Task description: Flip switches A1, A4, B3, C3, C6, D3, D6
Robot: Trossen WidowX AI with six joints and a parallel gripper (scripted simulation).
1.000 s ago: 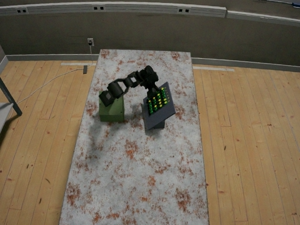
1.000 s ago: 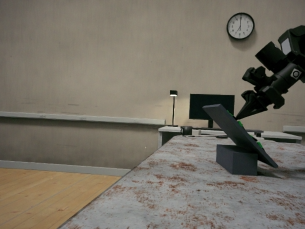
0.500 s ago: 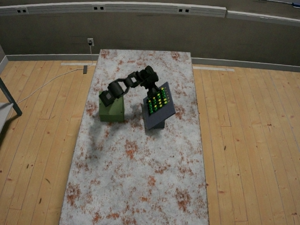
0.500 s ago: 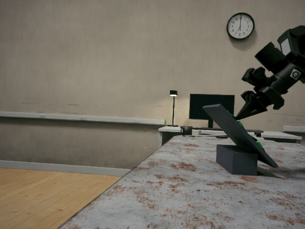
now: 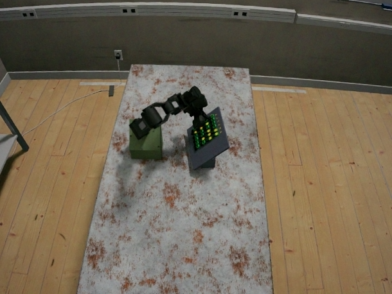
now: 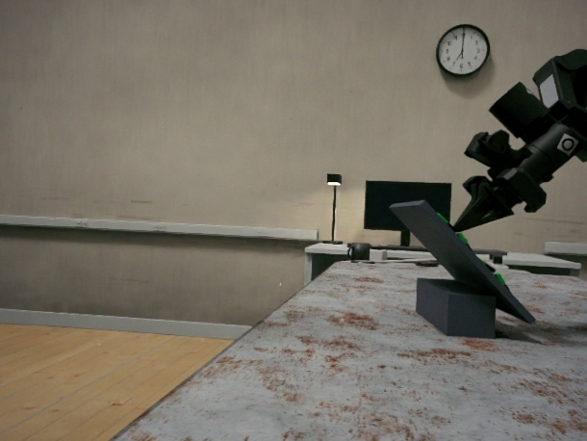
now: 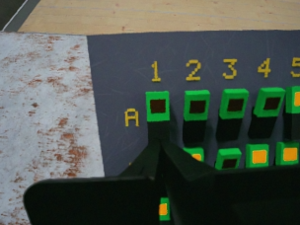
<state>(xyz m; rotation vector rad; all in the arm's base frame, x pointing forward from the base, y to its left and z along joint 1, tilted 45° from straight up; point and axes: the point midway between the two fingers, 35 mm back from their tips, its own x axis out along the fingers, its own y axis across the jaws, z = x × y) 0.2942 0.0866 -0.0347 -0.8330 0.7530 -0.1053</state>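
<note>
The rocker switch B1 is 4 cm below my hand and 1 cm ahead of it.
</note>
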